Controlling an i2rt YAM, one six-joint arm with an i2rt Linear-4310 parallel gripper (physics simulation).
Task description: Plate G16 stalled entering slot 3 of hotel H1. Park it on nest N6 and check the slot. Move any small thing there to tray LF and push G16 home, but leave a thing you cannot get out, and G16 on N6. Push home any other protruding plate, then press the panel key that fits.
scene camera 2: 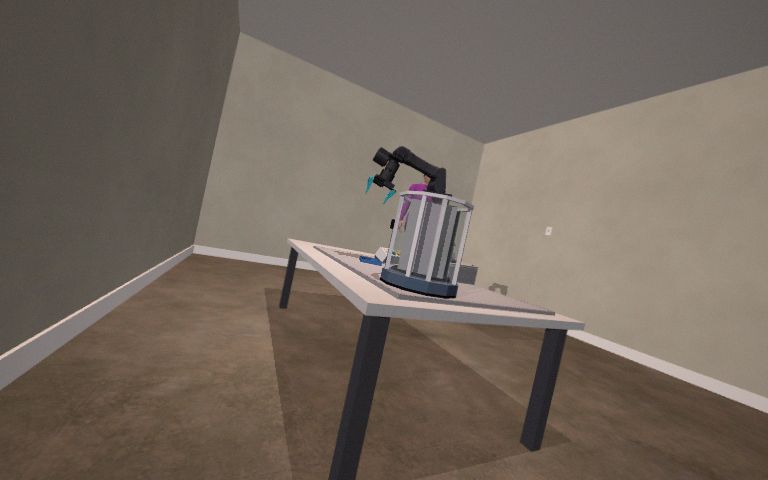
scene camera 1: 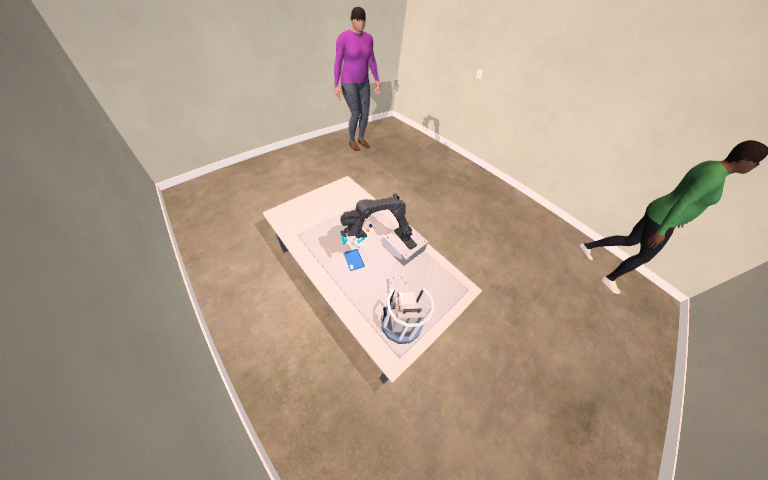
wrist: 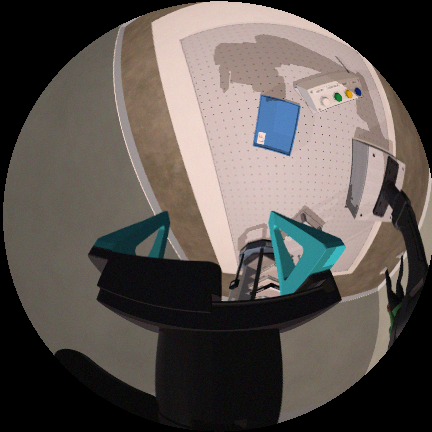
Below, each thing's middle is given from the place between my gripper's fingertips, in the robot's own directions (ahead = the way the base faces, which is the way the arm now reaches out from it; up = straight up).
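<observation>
The round plate rack [scene camera 2: 429, 232] is 47 cm to the left of my hand, and it is also 16 cm below my hand and 8 cm behind it. As for the blue flat plate [wrist: 276, 118], it is 7 cm behind my hand, 8 cm to the right of it and 31 cm below it.
</observation>
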